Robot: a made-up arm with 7 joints. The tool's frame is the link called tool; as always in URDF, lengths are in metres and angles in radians. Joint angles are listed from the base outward. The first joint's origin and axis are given. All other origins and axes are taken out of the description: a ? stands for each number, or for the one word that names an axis. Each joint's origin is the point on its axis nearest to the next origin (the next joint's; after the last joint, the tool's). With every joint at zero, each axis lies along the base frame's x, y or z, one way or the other. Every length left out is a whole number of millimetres.
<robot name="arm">
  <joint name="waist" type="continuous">
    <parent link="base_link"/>
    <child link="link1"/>
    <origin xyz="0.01 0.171 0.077"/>
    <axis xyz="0 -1 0"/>
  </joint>
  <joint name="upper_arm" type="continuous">
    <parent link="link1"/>
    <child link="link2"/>
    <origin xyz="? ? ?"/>
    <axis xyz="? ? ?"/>
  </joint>
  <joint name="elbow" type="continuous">
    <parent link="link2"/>
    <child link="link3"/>
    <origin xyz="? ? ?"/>
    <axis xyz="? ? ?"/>
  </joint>
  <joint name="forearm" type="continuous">
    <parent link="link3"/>
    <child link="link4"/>
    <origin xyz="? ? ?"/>
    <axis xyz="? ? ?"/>
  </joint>
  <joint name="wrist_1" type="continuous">
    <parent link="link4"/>
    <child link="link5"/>
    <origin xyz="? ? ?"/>
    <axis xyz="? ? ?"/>
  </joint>
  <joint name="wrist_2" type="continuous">
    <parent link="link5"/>
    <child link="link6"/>
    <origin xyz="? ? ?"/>
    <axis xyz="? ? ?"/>
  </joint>
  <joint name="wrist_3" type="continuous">
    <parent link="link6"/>
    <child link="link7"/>
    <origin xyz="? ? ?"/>
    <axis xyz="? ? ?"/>
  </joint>
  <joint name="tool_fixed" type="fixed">
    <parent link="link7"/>
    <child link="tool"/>
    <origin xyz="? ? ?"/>
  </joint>
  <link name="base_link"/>
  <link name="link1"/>
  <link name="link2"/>
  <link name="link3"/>
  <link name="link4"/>
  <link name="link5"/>
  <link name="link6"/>
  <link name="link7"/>
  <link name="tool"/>
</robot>
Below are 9 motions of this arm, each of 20 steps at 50 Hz.
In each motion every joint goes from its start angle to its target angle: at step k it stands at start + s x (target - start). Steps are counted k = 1, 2, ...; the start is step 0. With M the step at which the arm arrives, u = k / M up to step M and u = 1 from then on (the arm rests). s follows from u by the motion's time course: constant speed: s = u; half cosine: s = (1 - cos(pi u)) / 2; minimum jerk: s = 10 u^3 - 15 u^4 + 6 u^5.
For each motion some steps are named. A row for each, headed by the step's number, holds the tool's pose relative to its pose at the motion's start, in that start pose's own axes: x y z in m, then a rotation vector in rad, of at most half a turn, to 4 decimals.
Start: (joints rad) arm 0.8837 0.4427 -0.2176 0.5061 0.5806 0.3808 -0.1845
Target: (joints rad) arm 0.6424 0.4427 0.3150 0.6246 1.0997 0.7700 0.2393
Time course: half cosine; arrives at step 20
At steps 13, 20:
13: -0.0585 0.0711 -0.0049 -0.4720 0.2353 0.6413
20: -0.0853 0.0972 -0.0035 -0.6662 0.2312 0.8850

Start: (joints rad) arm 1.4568 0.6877 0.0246 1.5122 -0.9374 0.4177 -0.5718
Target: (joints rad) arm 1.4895 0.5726 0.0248 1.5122 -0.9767 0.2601 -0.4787
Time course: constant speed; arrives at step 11
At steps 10, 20:
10: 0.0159 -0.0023 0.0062 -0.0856 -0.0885 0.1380
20: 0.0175 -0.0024 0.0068 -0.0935 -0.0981 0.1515

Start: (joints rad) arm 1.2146 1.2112 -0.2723 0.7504 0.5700 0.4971 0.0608
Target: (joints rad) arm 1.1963 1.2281 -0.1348 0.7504 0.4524 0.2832 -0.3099
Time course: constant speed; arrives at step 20
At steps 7, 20:
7: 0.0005 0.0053 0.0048 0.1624 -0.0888 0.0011
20: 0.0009 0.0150 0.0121 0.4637 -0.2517 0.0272

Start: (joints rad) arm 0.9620 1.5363 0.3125 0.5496 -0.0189 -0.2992 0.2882
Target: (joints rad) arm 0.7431 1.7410 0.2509 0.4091 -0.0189 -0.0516 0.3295
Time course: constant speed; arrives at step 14
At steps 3, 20:
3: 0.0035 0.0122 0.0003 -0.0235 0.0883 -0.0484
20: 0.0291 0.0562 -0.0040 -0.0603 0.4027 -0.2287

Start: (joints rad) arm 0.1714 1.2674 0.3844 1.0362 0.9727 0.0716 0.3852
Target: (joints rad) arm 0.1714 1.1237 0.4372 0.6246 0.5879 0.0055 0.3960
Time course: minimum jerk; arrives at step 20
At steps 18, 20:
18: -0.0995 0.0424 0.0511 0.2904 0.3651 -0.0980
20: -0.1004 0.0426 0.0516 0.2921 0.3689 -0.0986

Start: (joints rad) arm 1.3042 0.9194 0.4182 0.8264 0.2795 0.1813 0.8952
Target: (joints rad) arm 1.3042 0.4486 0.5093 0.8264 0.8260 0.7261 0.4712
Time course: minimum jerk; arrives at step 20
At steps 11, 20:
11: -0.0903 -0.0634 -0.0560 -0.0080 0.0016 0.6885
20: -0.1422 -0.1222 -0.0913 -0.1055 0.1168 1.1237

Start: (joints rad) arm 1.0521 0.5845 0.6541 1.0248 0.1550 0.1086 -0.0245
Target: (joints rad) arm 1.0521 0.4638 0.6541 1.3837 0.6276 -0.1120 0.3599
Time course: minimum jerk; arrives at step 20
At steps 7, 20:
7: 0.0044 -0.0068 0.0054 -0.1256 -0.1179 0.1261
20: 0.0196 -0.0335 0.0233 -0.5093 -0.5614 0.4820

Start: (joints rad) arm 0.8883 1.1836 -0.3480 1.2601 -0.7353 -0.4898 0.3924
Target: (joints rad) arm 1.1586 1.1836 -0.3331 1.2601 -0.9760 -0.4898 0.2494
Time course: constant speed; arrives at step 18
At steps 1, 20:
1: -0.0009 0.0034 0.0016 0.0156 0.0116 -0.0128
20: -0.0147 0.0570 0.0348 0.2687 0.2186 -0.2269

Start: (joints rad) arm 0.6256 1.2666 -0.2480 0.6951 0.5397 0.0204 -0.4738
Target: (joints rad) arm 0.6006 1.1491 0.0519 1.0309 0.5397 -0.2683 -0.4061
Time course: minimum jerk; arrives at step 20
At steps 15, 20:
15: 0.0511 -0.0197 0.0235 -0.0888 -0.4135 0.4749
20: 0.0568 -0.0196 0.0264 -0.0893 -0.4637 0.5268

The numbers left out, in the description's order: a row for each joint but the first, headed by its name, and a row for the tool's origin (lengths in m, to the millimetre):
upper_arm: xyz -0.011 0 0.022, axis 1 0 0
elbow: xyz 0 0.004 -0.271, axis 0 0 1
forearm: xyz -0.011 -0.01 0, axis 0 -1 0
wrist_1: xyz 0.018 0 -0.273, axis 0 0 1
wrist_2: xyz 0.018 0.035 0, axis 0 1 0
wrist_3: xyz -0.005 0 0.013, axis -1 0 0
tool: xyz 0 0.008 0.02

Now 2 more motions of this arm.
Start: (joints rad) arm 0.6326 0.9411 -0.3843 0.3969 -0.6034 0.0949 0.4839
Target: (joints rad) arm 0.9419 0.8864 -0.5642 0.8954 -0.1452 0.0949 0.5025
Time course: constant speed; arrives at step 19
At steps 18, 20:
18: 0.1055 0.0746 0.1204 0.2498 -0.7413 0.1418
20: 0.1098 0.0771 0.1284 0.2582 -0.7840 0.1437

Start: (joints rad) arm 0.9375 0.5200 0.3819 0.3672 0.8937 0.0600 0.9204
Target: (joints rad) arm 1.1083 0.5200 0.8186 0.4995 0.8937 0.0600 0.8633
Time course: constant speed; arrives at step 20
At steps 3, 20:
3: 0.0085 -0.0042 -0.0075 -0.0145 -0.0844 0.0129
20: 0.0582 -0.0260 -0.0334 -0.0828 -0.5593 0.1056

